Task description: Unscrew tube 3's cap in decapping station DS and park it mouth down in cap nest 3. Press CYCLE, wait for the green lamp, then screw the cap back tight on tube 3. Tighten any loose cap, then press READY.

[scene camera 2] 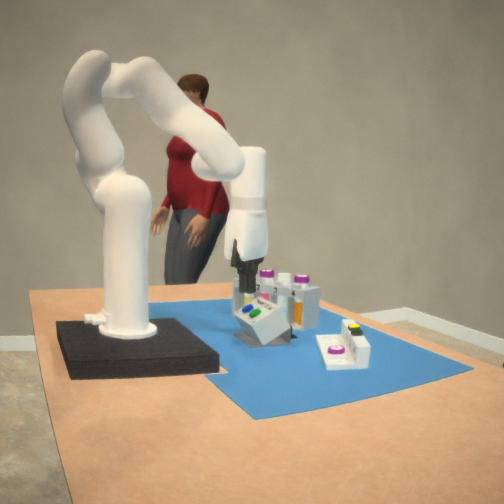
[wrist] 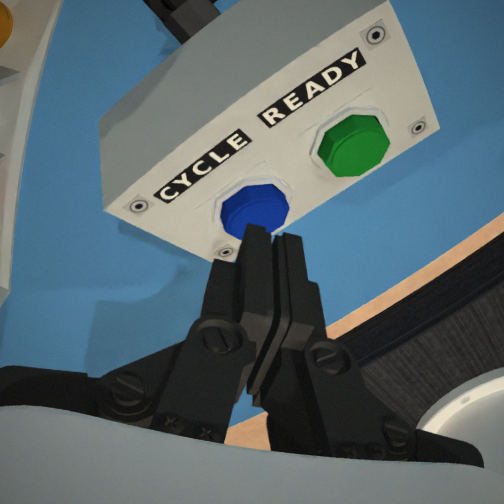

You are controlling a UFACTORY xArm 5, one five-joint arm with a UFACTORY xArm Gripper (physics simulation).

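Note:
My gripper (wrist: 272, 235) is shut and empty, fingertips pressed together just above the near edge of the blue CYCLE button (wrist: 255, 209). The green READY button (wrist: 354, 145) sits to its right on the same slanted grey button box (scene camera 2: 261, 319). In the scene view the gripper (scene camera 2: 247, 289) hangs straight down over the box. Behind it stands the decapping station (scene camera 2: 295, 300) with tubes; two carry purple caps (scene camera 2: 267, 273) (scene camera 2: 301, 278) and one between them is white-topped (scene camera 2: 284, 276). A purple cap (scene camera 2: 336, 349) rests in the white cap nest block (scene camera 2: 344, 351). The block's lamp (scene camera 2: 355, 328) shows yellow and green.
The arm's base stands on a black plate (scene camera 2: 135, 348) left of the blue mat (scene camera 2: 310, 355). A person in a red top (scene camera 2: 192, 185) stands behind the table. The table's far edge lies close behind the station.

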